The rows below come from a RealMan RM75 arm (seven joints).
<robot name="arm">
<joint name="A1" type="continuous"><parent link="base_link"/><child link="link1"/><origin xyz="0 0 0.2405" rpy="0 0 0"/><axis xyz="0 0 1"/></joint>
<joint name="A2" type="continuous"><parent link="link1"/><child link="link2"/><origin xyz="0 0 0" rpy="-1.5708 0 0"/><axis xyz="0 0 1"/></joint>
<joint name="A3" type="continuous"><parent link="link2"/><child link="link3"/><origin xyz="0 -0.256 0" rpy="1.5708 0 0"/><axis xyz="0 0 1"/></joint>
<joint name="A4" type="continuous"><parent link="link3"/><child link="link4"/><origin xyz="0 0 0" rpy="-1.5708 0 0"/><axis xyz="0 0 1"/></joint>
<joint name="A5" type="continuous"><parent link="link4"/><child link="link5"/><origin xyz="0 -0.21 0" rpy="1.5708 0 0"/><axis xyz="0 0 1"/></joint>
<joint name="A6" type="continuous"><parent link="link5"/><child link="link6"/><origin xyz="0 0 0" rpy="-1.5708 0 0"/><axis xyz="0 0 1"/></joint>
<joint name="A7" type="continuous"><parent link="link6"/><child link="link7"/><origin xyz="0 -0.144 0" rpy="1.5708 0 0"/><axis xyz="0 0 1"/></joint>
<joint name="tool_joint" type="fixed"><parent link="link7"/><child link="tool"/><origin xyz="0 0 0" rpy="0 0 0"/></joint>
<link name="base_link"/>
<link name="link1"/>
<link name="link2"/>
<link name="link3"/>
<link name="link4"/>
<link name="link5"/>
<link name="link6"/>
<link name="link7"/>
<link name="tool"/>
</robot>
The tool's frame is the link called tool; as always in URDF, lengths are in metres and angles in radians. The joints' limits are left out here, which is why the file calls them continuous.
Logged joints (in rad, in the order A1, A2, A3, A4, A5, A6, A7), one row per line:
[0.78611 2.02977 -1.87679 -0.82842 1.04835 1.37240 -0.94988]
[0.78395 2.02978 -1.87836 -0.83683 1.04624 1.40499 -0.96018]
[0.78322 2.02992 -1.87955 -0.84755 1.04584 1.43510 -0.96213]
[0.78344 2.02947 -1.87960 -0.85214 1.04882 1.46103 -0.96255]
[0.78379 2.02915 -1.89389 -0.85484 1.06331 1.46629 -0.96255]
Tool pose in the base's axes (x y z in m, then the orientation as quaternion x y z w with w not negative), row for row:
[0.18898 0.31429 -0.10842 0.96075 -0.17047 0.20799 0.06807]
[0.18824 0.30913 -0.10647 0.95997 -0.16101 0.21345 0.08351]
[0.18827 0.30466 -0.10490 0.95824 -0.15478 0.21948 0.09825]
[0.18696 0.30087 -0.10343 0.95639 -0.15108 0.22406 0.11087]
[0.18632 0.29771 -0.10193 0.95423 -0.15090 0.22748 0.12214]
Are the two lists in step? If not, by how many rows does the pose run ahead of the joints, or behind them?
The pose runs 1 row behind the joints: the pose in row i belongs to the joints in row i - 1.
